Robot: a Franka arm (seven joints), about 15 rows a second.
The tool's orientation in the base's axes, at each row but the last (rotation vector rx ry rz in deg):
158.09 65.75 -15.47
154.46 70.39 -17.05
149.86 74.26 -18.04
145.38 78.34 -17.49
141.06 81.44 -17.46
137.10 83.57 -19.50
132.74 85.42 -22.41
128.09 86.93 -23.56
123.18 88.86 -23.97
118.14 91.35 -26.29
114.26 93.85 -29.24
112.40 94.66 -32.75
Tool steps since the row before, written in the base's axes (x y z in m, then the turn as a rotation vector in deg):
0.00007 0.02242 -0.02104 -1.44 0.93 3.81
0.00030 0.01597 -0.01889 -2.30 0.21 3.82
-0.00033 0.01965 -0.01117 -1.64 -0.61 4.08
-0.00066 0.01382 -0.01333 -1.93 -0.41 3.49
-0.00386 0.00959 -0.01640 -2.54 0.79 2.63
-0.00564 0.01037 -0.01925 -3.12 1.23 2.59
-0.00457 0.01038 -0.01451 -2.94 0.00 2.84
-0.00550 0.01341 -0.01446 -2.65 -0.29 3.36
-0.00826 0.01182 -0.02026 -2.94 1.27 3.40
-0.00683 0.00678 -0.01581 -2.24 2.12 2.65
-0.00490 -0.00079 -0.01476 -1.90 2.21 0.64
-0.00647 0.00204 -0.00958 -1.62 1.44 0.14
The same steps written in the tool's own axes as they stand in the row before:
0.02005 -0.01690 0.01605 -1.19 -1.44 -3.74
0.01645 -0.01137 0.01456 -2.27 -1.63 -3.48
0.01779 -0.01291 0.00530 -2.57 -0.59 -3.57
0.01448 -0.00941 0.00843 -2.40 -1.01 -3.05
0.01108 -0.01015 0.01225 -1.45 -2.22 -2.63
0.01287 -0.01225 0.01393 -1.34 -2.94 -2.75
0.01262 -0.01025 0.00866 -2.37 -2.27 -2.44
0.01547 -0.01188 0.00622 -2.74 -1.82 -2.76
0.01689 -0.01465 0.01088 -1.59 -2.50 -3.61
0.01218 -0.01068 0.00896 -0.32 -2.12 -3.46
0.00694 -0.00681 0.01216 0.99 -2.09 -1.89
0.00633 -0.00771 0.00619 0.75 -1.77 -1.01

